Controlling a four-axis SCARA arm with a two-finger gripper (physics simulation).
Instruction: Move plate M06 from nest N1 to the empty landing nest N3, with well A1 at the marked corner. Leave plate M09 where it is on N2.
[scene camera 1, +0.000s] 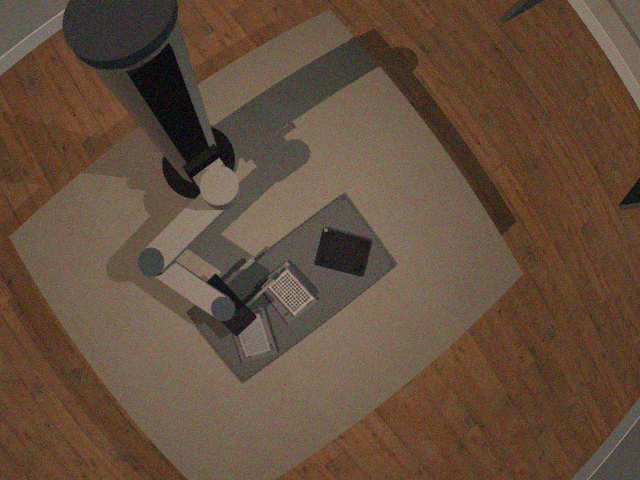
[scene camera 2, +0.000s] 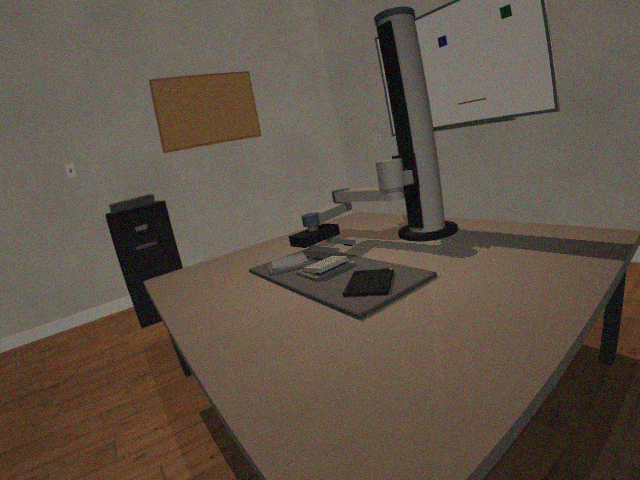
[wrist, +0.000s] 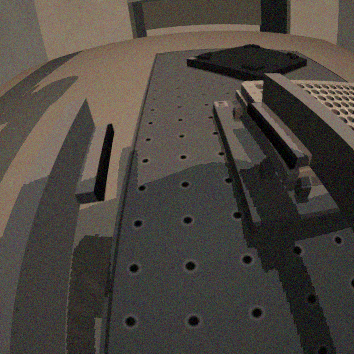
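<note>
A cream plate with many wells (scene camera 1: 291, 292) (scene camera 2: 327, 265) (wrist: 334, 97) sits in the middle nest. A pale, greyish plate (scene camera 1: 254, 339) (scene camera 2: 289, 262) sits at the deck's lower left end in scene camera 1, partly under the gripper body. Labels are unreadable, so I cannot tell which plate is M06. A black, empty nest (scene camera 1: 343, 252) (scene camera 2: 369, 282) (wrist: 246, 61) is at the other end; a small light mark shows at one corner in scene camera 1. My gripper (scene camera 1: 276, 257) (wrist: 179, 99) is open and empty, fingers apart; in the wrist view its right finger overlaps the middle nest's side.
The grey deck (scene camera 1: 351, 217) (scene camera 2: 315, 289) (wrist: 162, 240) has rows of holes and lies on the tan table (scene camera 1: 413, 310) (scene camera 2: 361, 377). The arm's column (scene camera 1: 149, 98) (scene camera 2: 421, 129) stands behind the deck. The arm's shadow crosses the table and deck.
</note>
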